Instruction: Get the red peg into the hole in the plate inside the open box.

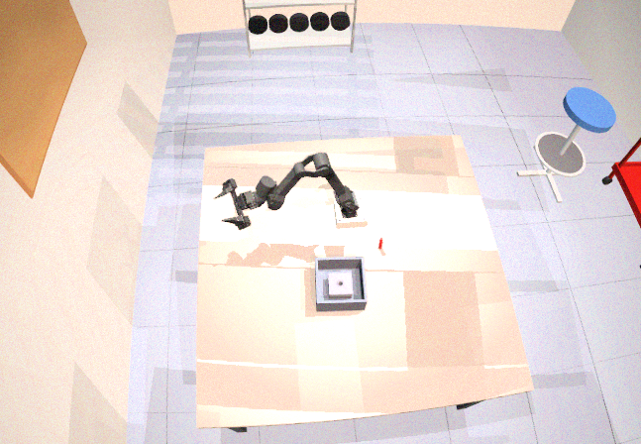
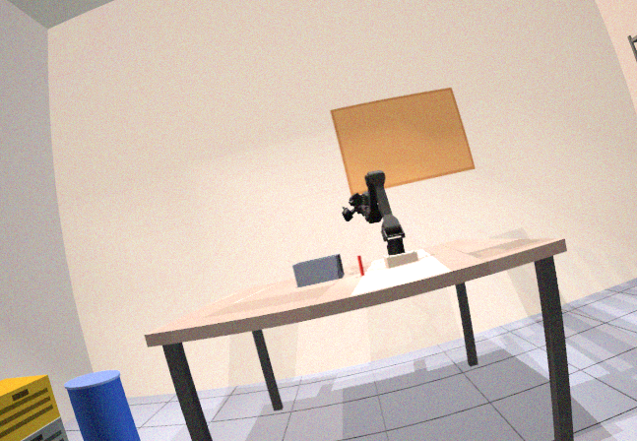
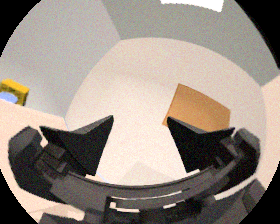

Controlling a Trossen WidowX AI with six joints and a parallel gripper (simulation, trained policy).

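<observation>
The red peg lies 8 cm ahead of my gripper tip, 62 cm to the left of it and 30 cm below it. The rest, counted from my gripper tip: pale plate: 23 cm ahead, 41 cm to the left, 29 cm below; grey box: 23 cm ahead, 41 cm to the left, 31 cm below.
</observation>
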